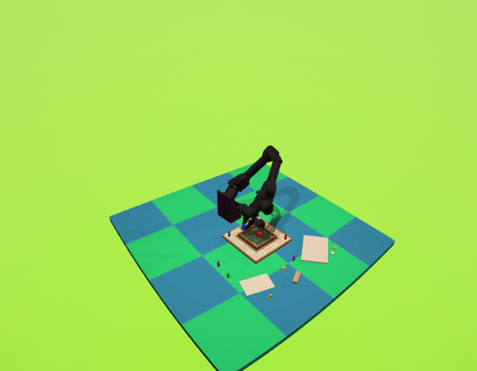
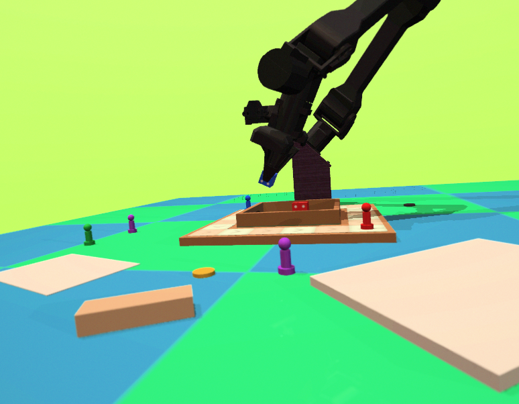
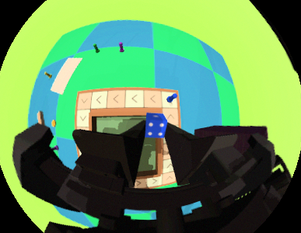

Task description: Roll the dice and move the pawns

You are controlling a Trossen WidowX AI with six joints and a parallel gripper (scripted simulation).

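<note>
Right now my gripper tip is 18 cm short of the red pawn, 15 cm to the right of it and 5 cm above it. Round my gripper tip: sunken tray (6 cm ahead, 5 cm to the left, 7 cm below); then black disc (11 cm behind, 28 cm to the left, 8 cm below); then blue pawn (6 cm behind, 6 cm to the right, 5 cm below).
</note>
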